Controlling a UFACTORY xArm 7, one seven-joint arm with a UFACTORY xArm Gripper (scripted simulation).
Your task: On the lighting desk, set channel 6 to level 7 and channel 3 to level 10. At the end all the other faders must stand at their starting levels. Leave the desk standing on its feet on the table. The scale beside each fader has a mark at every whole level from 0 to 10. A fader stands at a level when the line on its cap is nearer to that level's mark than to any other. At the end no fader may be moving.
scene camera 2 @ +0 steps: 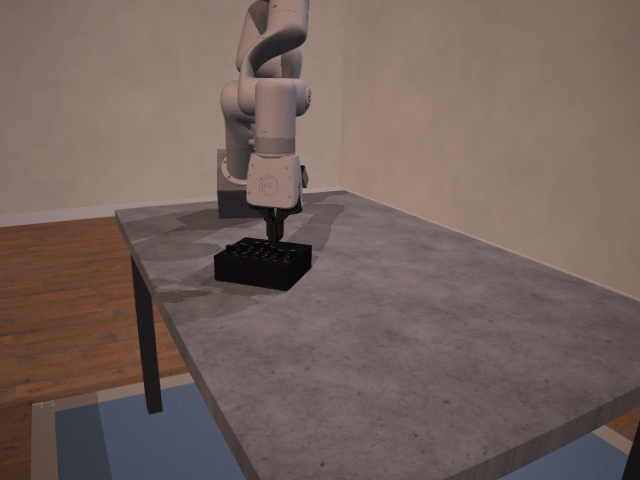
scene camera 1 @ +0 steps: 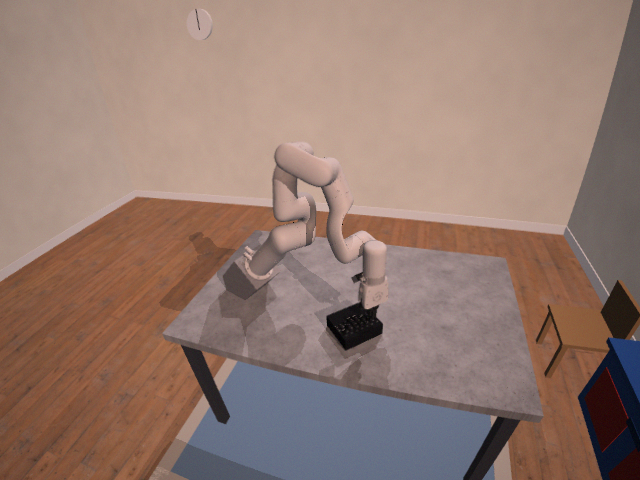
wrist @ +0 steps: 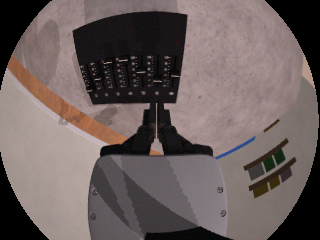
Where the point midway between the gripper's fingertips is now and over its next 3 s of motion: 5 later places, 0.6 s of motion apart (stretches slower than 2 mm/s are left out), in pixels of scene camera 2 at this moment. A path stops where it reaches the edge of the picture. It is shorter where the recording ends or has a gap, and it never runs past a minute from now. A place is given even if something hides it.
My gripper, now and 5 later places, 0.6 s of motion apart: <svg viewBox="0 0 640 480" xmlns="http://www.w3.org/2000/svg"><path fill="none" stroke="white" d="M275 240L275 243L275 248L275 251L275 253L275 257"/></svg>
